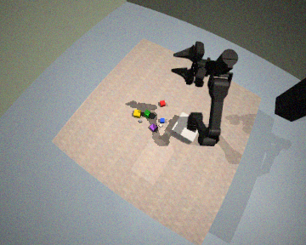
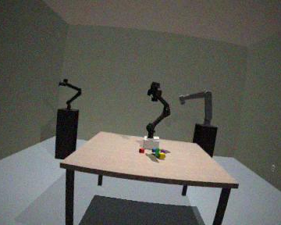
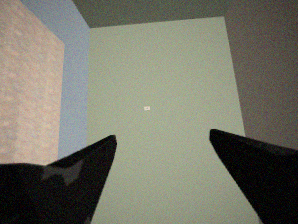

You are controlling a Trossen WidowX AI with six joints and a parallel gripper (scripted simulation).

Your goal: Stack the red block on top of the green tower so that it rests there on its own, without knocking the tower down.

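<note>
Now: the red block 57 cm below my gripper tip, 11 cm to the right of it and 4 cm ahead of it. Round my gripper tip: blue block: 57 cm below, 2 cm to the left, 1 cm behind; yellow block: 56 cm below, 18 cm ahead, 6 cm to the left; purple block: 57 cm below, 10 cm to the left, 3 cm ahead.
</note>
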